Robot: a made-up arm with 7 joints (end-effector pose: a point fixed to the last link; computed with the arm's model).
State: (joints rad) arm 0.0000 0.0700 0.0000 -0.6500 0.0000 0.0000 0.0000
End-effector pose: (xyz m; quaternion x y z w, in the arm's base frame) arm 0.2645 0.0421 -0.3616 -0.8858 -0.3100 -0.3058 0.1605
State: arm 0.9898 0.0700 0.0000 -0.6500 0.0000 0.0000 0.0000
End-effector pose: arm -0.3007 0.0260 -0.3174 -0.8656 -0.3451 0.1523 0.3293
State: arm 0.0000 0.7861 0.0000 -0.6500 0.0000 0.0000 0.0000
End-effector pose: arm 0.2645 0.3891 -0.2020 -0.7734 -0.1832 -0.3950 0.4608
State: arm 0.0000 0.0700 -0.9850 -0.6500 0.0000 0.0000 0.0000
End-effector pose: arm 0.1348 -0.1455 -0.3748 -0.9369 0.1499 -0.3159 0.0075
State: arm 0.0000 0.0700 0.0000 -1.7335 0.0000 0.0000 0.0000
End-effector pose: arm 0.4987 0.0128 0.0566 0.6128 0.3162 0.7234 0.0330
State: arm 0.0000 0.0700 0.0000 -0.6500 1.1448 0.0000 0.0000
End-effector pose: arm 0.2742 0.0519 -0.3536 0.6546 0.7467 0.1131 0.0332
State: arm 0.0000 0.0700 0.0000 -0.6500 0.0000 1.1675 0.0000
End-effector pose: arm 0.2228 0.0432 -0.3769 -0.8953 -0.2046 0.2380 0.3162
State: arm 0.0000 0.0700 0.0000 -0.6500 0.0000 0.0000 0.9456
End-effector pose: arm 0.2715 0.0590 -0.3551 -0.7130 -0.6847 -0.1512 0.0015
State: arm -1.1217 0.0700 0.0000 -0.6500 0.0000 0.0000 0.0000
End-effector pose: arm 0.6222 -0.1375 0.1317 0.6536 0.1816 0.7309 0.0747
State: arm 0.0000 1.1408 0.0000 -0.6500 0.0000 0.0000 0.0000
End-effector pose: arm 0.2645 0.4984 -0.0438 -0.6799 -0.1106 -0.4212 0.5900
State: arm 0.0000 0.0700 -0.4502 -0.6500 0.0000 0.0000 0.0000
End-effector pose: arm 0.2289 -0.0595 -0.3687 -0.9372 -0.1025 -0.3200 0.0932
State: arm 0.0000 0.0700 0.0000 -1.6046 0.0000 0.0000 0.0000
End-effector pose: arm 0.4967 0.0170 -0.0032 0.6566 0.3205 0.6827 0.0093
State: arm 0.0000 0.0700 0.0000 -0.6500 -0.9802 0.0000 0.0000
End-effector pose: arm 0.2542 0.0475 -0.3691 -0.8597 0.1489 -0.3949 0.2878
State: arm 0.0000 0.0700 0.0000 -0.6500 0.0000 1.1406 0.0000
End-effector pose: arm 0.2239 0.0432 -0.3771 -0.8986 -0.2080 0.2257 0.3136
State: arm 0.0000 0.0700 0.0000 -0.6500 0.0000 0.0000 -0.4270
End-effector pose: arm 0.2579 0.0388 -0.3669 -0.9009 -0.1128 -0.3552 0.2227
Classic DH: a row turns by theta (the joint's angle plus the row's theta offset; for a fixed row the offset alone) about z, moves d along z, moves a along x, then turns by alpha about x. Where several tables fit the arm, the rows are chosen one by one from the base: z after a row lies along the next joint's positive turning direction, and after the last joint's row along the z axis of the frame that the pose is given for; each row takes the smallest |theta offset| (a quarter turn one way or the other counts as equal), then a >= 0, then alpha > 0; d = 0 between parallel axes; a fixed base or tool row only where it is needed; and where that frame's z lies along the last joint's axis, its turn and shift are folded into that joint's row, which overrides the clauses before.
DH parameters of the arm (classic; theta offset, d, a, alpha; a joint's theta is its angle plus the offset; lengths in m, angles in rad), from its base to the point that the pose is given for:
base (fixed): 0 0.2054 0.0255 -1.2217
joint 1: 1.5708 -0.0058 0.0229 1.5708
joint 2: 1.2217 -0.0011 0.0284 -1.5708
joint 3: -1.5708 -0.1408 0.0089 -1.5708
joint 4: 0 -0.0122 -0.0625 1.5708
joint 5: 0 -0.423 -0.0094 -1.5708
joint 6: 0 0.0027 -0.0011 1.5708
joint 7: 0.2955 -0.08 0.0069 -2.6876
tool (fixed): -0.2499 -0.046 0 0

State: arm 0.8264 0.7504 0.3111 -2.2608 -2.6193 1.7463 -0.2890
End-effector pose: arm 0.3479 0.1465 0.1022 0.3822 -0.0005 -0.1300 0.9149
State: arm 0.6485 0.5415 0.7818 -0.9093 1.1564 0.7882 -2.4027
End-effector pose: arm -0.0505 0.4378 -0.1819 -0.9096 0.1636 -0.1491 0.3516
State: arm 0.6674 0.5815 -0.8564 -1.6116 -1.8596 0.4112 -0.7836
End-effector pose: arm 0.1024 -0.1043 -0.2811 -0.1223 0.8246 -0.4323 0.3439
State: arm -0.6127 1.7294 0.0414 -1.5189 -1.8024 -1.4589 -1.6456
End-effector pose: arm 0.4277 0.1461 0.4840 0.5203 0.8293 0.1932 0.0655
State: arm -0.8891 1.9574 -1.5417 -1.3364 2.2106 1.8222 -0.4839
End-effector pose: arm 0.3134 0.3410 0.0420 -0.9130 -0.2030 0.3400 0.0985
